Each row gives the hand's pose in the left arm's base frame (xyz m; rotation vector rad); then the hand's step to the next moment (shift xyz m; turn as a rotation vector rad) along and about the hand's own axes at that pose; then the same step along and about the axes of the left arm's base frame.
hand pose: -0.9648 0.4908 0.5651 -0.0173 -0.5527 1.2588
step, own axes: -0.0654 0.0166 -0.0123 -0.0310 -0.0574 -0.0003
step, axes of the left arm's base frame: -0.0226 -0.0501 -0.0410 0.0454 -0.0465 0.0055
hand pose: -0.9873 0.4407 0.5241 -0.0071 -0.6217 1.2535
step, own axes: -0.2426 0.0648 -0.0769 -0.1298 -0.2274 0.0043
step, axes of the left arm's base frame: -0.0645 -0.1679 -0.1913 0.1762 -0.1923 0.0235
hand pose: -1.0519 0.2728 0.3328 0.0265 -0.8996 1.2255
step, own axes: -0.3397 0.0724 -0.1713 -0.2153 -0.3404 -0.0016
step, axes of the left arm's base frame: 0.0228 -0.1619 -0.3511 0.2674 -0.3007 0.0171
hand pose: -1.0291 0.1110 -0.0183 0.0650 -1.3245 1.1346
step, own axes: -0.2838 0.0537 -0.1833 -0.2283 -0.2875 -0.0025
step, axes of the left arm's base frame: 0.1444 -0.0325 -0.3084 0.2347 -0.2815 -0.0220
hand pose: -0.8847 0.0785 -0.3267 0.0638 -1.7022 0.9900
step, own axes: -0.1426 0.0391 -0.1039 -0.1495 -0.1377 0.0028
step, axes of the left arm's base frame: 0.1160 0.0306 -0.1352 0.1248 -0.1544 -0.0436
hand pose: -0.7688 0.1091 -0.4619 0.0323 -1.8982 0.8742
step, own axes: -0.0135 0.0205 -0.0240 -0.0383 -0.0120 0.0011
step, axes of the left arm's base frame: 0.0175 0.0245 -0.0165 0.0227 -0.0226 -0.0242
